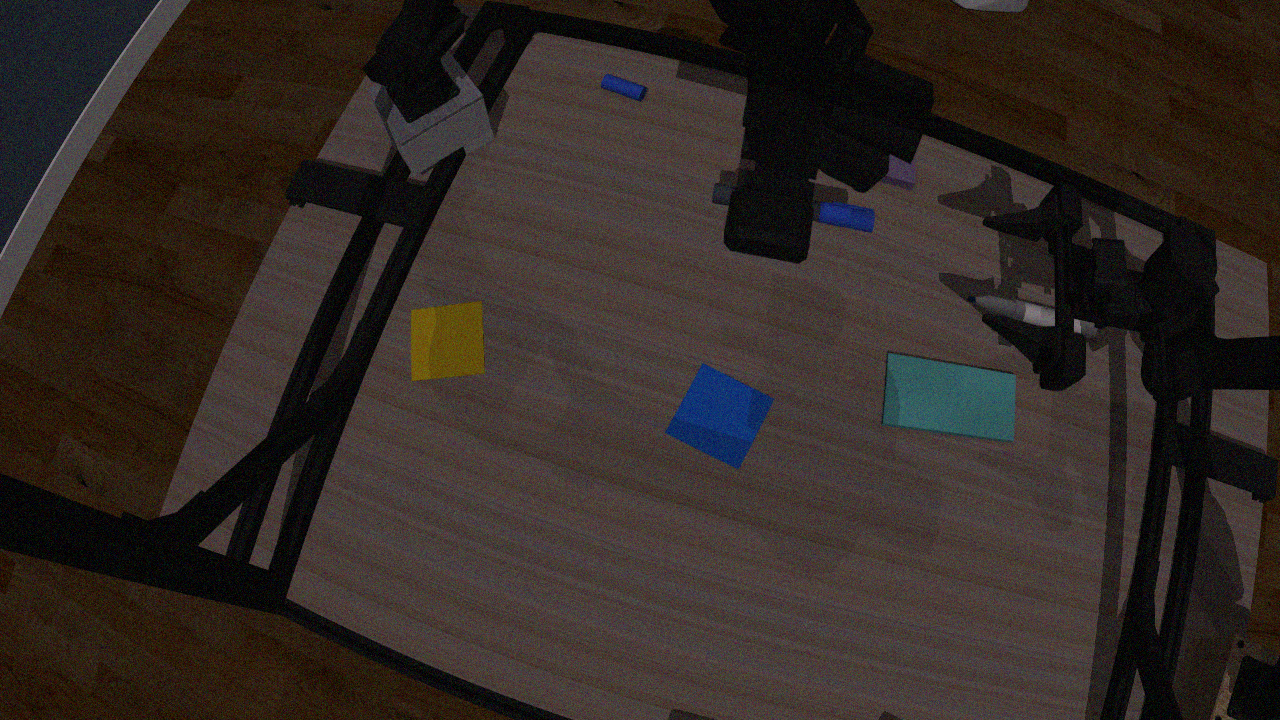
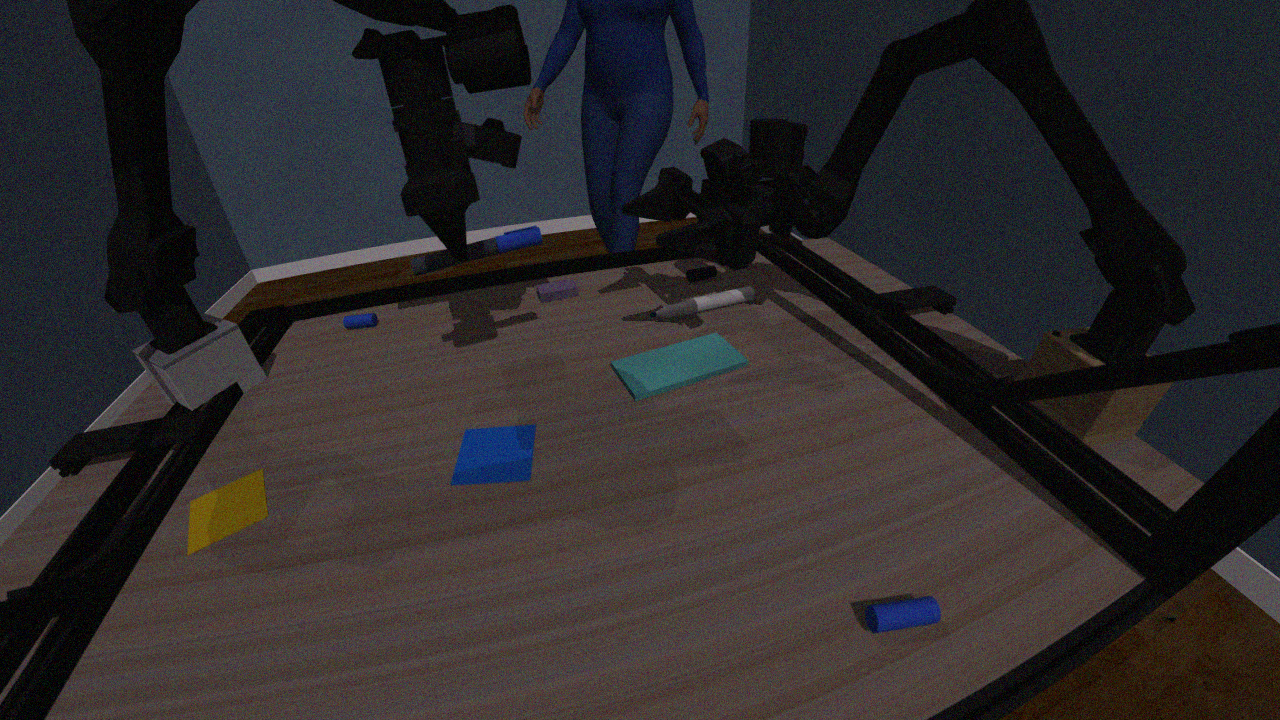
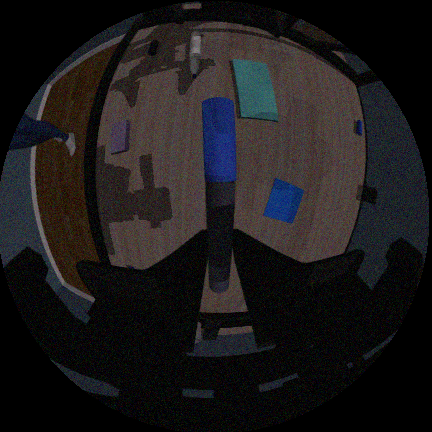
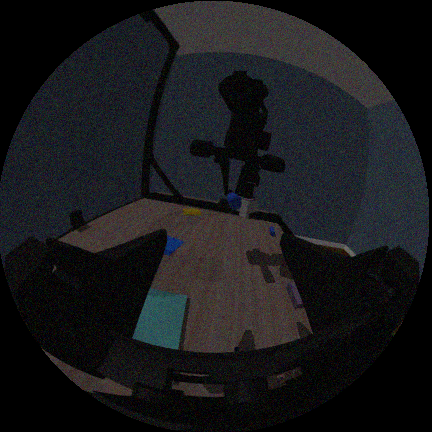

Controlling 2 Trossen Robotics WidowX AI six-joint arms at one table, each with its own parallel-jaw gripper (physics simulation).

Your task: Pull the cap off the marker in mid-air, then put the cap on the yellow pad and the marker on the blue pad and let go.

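Places are measured from the left arm's base along level axes (x ahead, y left, z up), in metres.
Pixels of known places: left gripper, fingertip midpoint: (image 1: 774, 204) (image 2: 462, 257) (image 3: 219, 234); right gripper, fingertip midpoint: (image 1: 984, 268) (image 2: 638, 224) (image 4: 225, 237); left arm's base, link origin: (image 1: 422, 91) (image 2: 184, 336) (image 4: 245, 196); right arm's base, link origin: (image 1: 1255, 693) (image 2: 1110, 351).
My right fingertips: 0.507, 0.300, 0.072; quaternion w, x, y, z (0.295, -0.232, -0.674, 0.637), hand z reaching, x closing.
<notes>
Ahead of a thing's pixels: the offset from my right fingertips to its top centre, as dx, dy, dz.
My left gripper (image 2: 460, 256) (image 3: 219, 234) is shut on the dark body of the marker @(-0.142, -0.111, +0.006) (image 2: 434, 261) (image 3: 220, 210) and holds it in mid-air, roughly level. The blue cap @(-0.108, -0.078, +0.010) (image 1: 846, 216) (image 2: 519, 239) (image 3: 219, 140) (image 4: 233, 200) is on the marker's end that points toward my right arm. My right gripper (image 1: 986, 268) (image 2: 642, 223) (image 4: 225, 237) is open and empty, apart from the cap, its fingers toward the left arm. The yellow pad @(-0.275, -0.409, -0.159) (image 1: 447, 340) (image 2: 228, 510) lies at the left of the table. The blue pad @(-0.063, -0.235, -0.159) (image 1: 720, 416) (image 2: 494, 454) (image 3: 284, 201) lies near the middle.
A teal block @(+0.063, -0.033, -0.151) (image 1: 948, 396) (image 2: 680, 364) lies right of the blue pad. A white pen @(+0.052, +0.112, -0.137) (image 1: 1029, 311) (image 2: 707, 304) and a small black cylinder @(+0.023, +0.214, -0.138) (image 2: 700, 273) lie below the right gripper. A purple block @(-0.177, +0.088, -0.144) (image 2: 557, 291) and loose blue cylinders @(-0.426, -0.098, -0.138) (image 2: 359, 320) @(+0.307, -0.280, -0.138) (image 2: 904, 614) lie apart.
</notes>
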